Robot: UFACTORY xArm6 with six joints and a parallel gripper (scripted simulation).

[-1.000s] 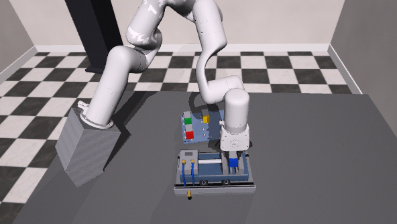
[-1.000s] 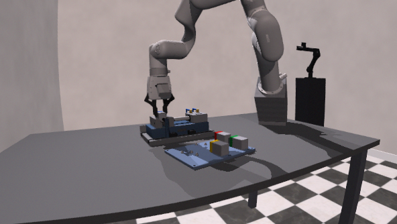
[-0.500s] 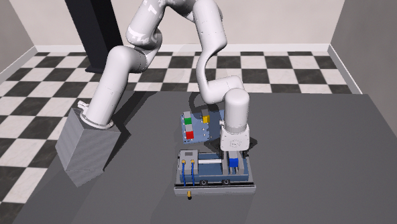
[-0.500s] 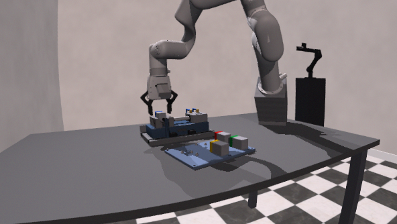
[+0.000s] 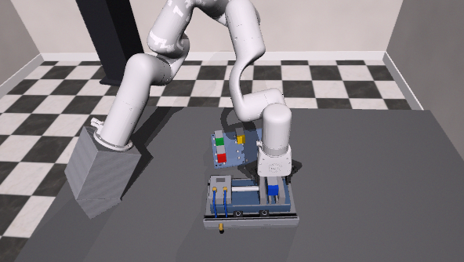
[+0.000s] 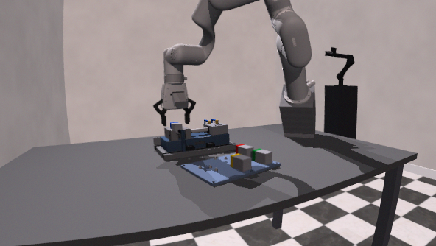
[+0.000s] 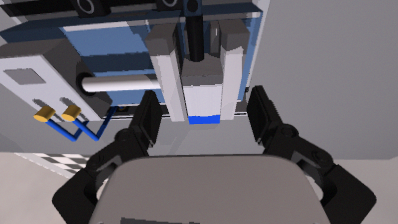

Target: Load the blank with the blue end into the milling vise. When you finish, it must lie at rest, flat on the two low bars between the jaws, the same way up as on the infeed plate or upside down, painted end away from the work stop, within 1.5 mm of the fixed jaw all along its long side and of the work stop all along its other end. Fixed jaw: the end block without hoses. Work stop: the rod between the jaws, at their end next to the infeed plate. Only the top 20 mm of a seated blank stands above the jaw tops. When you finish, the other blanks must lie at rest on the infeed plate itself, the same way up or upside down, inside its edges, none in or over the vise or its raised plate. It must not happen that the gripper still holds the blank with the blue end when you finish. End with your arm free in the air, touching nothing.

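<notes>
Now: the blue-ended blank 2 cm below my hand. From my hand the other things lie so: moving jaw (3 cm behind, 1 cm to the right, 4 cm below); then hose block (16 cm behind, 5 cm to the right, 4 cm below); then fixed jaw (2 cm ahead, 1 cm to the left, 4 cm below).
</notes>
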